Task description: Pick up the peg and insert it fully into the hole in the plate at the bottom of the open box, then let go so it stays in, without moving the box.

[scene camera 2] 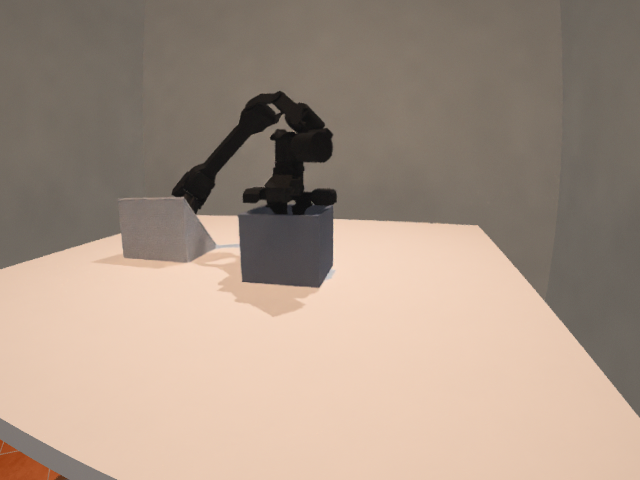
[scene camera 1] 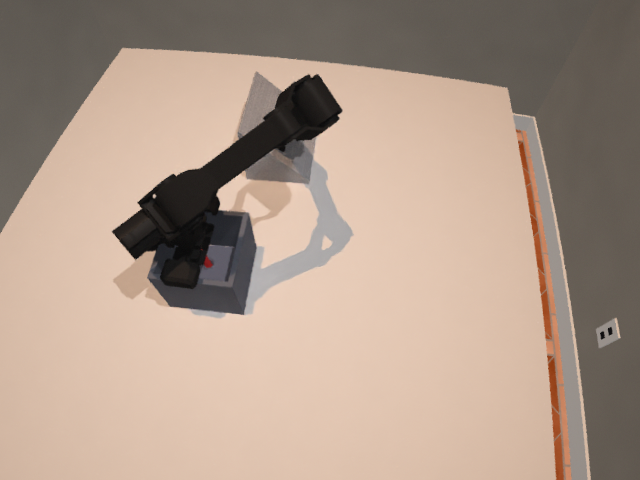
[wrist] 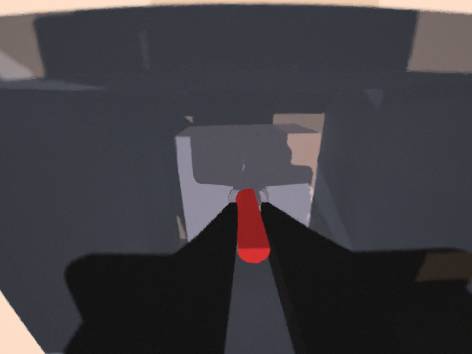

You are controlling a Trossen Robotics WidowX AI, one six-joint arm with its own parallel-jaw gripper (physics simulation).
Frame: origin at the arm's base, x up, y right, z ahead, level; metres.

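Seen in the pictures: gripper, between the fingertips: [scene camera 1: 202, 259] [wrist: 248, 209]; arm's base, origin of its link: [scene camera 2: 179, 218].
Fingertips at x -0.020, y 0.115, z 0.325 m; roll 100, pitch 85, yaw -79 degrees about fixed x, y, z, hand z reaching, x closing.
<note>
Offsets run from my fingertips to a thing's top centre. "spot": to the spot under its first point. Level surfaces: height alone.
The red peg @(dz +0.000, dx +0.031, dy -0.005 m) [scene camera 1: 207, 261] [wrist: 251, 225] is held between the fingers inside the open box. The dark blue-grey box @(dz -0.002, dx +0.058, dy -0.007 m) [scene camera 1: 206, 298] [scene camera 2: 279, 250] stands on the table. My gripper [scene camera 2: 290, 208] [wrist: 248, 209] is shut on the peg, pointing down, with its fingertips below the box's rim in the second scene view. The pale plate @(dz -0.002, dx -0.020, dy -0.007 m) [scene camera 1: 222, 259] [wrist: 207, 210] lies at the box's bottom. In the wrist view, the peg's far end overlaps the round hole, whose ring @(spot: dz +0.009, dx -0.020, dy +0.000 m) [wrist: 232, 195] shows at both sides of it. Whether the tip has entered the hole cannot be told.
The box's walls surround the fingers. A grey wedge-shaped block [scene camera 1: 258, 103] [scene camera 2: 154, 228] stands near the arm's base. The pale table @(dx -0.081 m) [scene camera 1: 361, 361] [scene camera 2: 361, 361] bears the box and the block. A wall socket [scene camera 1: 607, 333] is at the right in the first scene view.
</note>
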